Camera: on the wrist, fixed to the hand. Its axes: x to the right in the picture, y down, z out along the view.
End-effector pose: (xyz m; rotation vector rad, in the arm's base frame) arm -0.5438 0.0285 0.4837 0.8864 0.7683 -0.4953
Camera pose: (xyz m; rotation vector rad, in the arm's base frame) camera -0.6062 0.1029 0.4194 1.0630 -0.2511 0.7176
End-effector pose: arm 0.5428 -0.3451 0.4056 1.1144 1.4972 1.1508
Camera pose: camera 0.4290 -0.3633 0.3892 2.3242 0.1907 1.7865
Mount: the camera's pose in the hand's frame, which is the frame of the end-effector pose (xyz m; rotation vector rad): 0.0042 -0.0329 -0.1116 -0.0524 -0.2787 1.4958
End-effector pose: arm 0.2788 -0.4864 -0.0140 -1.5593 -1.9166 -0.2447
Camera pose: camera 0.2883 -0.5502 0.0829 -2.6537 -0.4626 0.5881
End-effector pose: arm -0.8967 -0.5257 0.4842 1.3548 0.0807 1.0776
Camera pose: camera -0.9437 -0.4354 0.4278 1.4231 -1.3413 2.0144
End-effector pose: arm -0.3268 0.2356 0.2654 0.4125 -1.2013 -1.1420
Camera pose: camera -0.2443 0.1850 0.2007 -0.6693 -1.2616 0.0975
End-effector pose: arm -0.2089 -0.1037 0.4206 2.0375 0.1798 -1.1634
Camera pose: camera -0.1463 -0.0061 0.4314 1.2897 -1.2173 -0.3904
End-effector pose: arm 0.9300 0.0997 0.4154 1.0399 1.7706 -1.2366
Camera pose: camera 0.8860 0.2002 0.4543 1.5448 0.4251 -0.3048
